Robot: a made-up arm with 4 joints.
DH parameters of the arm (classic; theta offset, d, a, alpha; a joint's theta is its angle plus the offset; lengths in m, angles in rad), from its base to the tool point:
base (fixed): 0 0.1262 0 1.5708
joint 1: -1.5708 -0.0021 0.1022 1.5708
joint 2: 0 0.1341 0.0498 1.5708
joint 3: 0 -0.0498 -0.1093 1.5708
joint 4: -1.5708 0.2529 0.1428 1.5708
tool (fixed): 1.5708 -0.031 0 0
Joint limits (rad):
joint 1: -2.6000..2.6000
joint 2: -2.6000..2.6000
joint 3: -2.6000..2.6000
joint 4: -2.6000..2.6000
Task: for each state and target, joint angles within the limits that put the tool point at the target. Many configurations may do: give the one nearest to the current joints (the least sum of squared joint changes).
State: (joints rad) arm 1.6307 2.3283 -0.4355 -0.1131
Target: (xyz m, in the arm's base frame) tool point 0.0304 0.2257 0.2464
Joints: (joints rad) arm 2.0016 2.5131 -0.1558 -0.3130
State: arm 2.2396 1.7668 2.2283 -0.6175
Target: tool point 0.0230 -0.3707 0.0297
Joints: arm 2.2563 1.4913 2.0595 -0.7604
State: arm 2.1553 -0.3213 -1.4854 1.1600
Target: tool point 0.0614 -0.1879 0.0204
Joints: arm 2.2757 -0.5430 -1.6288 1.0164
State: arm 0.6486 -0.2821 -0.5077 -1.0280
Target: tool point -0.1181 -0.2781 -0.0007
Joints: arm 1.1070 -0.5760 -0.9683 -1.0033
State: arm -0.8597 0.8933 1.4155 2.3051
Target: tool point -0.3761 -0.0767 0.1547
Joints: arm -1.5961 0.5310 1.2081 2.3309
